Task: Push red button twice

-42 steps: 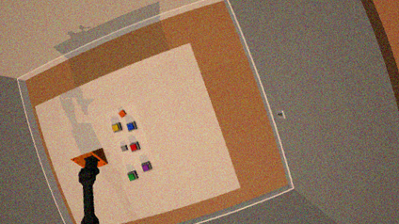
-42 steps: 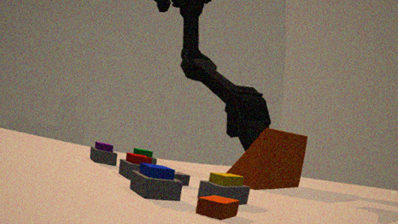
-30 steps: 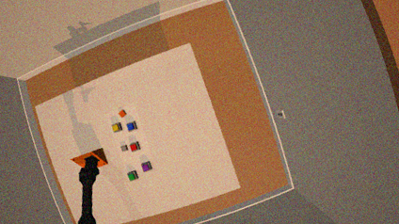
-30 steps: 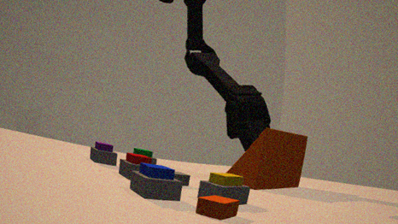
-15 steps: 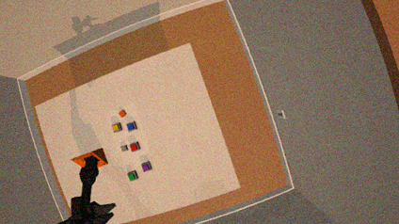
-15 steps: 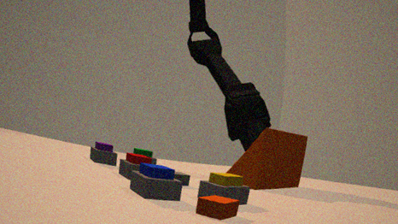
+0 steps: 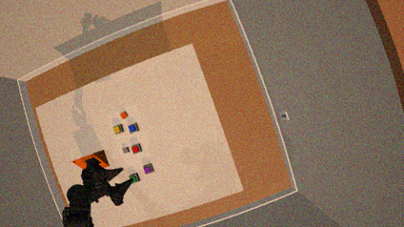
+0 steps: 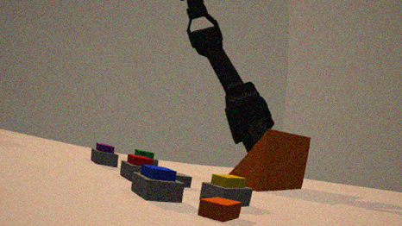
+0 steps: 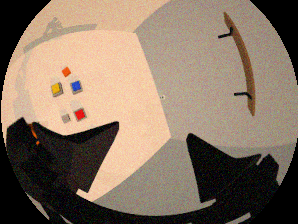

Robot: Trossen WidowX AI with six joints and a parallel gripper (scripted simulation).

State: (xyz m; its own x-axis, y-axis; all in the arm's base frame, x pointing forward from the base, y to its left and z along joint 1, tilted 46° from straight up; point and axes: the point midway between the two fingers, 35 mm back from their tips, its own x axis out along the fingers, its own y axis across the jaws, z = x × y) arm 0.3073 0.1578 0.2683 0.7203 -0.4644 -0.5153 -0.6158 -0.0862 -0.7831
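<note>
Right now my gripper tip is 32 cm above the red button, 7 cm past it and 6 cm to the right of it. The rest, counted from my gripper tip: green button: 32 cm below, 15 cm behind, 10 cm to the right; purple button: 32 cm below, 7 cm to the right, 5 cm behind; blue button: 32 cm below, 17 cm to the left, 5 cm behind.
</note>
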